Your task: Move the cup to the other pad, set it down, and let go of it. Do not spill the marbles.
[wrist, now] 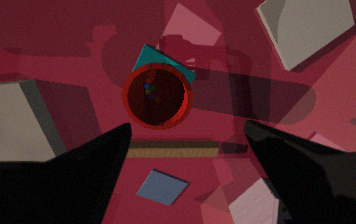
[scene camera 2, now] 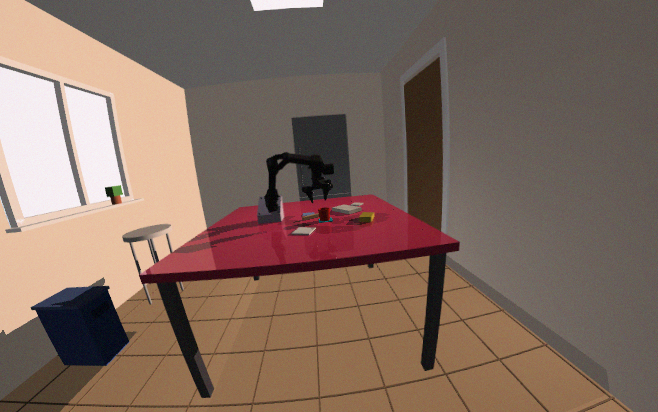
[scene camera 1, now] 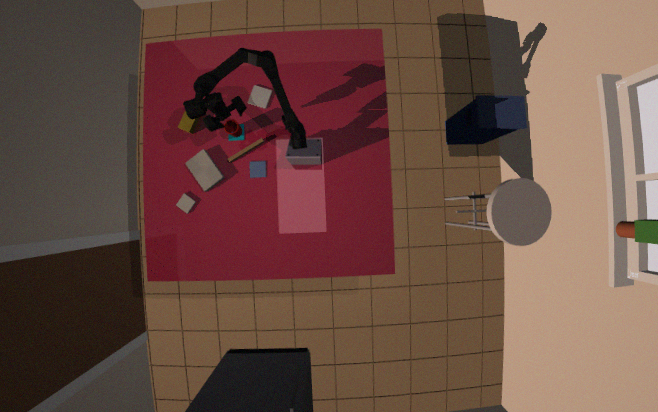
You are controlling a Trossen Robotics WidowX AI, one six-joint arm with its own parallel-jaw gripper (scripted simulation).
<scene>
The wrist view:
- my gripper: 188,126
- wooden stick: 137,149
</scene>
